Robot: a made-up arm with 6 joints.
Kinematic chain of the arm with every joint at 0, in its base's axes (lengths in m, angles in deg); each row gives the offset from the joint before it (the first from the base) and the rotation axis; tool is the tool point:
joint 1: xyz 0 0 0.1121 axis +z
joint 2: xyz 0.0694 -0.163 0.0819 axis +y
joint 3: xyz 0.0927 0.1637 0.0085 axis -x
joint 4: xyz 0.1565 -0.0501 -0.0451 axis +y
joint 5: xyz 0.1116 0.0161 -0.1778 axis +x
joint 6: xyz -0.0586 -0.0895 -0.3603 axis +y
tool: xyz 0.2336 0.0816 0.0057
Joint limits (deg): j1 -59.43..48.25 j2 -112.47..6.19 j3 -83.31..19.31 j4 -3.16..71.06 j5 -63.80..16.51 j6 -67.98..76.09
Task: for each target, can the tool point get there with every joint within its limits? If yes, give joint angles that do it. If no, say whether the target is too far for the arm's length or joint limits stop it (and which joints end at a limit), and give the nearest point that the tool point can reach.
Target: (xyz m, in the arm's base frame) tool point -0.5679 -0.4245 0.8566
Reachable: no: joint limits stop it (at a limit: joint 1, joint 2, joint 3, joint 4) | nearest point -0.4698 -0.4068 0.7515 | short by 0.145 m
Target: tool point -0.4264 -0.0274 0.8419
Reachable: no: joint limits stop it (at a limit: joint 1, joint 2, joint 3, joint 4, joint 5) | nearest point -0.3211 -0.2474 0.7759 | short by 0.253 m
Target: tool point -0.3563 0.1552 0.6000
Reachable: no: joint limits stop it (at a limit: joint 1, joint 2, joint 3, joint 4, joint 5) | nearest point -0.3292 0.1917 0.6226 | short by 0.051 m
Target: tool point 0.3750 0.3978 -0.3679
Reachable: yes | joints 36.62 -18.33 -36.91 27.10 -42.98 20.70
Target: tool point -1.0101 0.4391 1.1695
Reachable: no: too far | nearest point -0.6003 0.3802 0.6880 | short by 0.635 m
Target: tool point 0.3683 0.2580 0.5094
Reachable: yes | joints 31.60 -91.37 -29.83 23.87 -56.46 -56.28
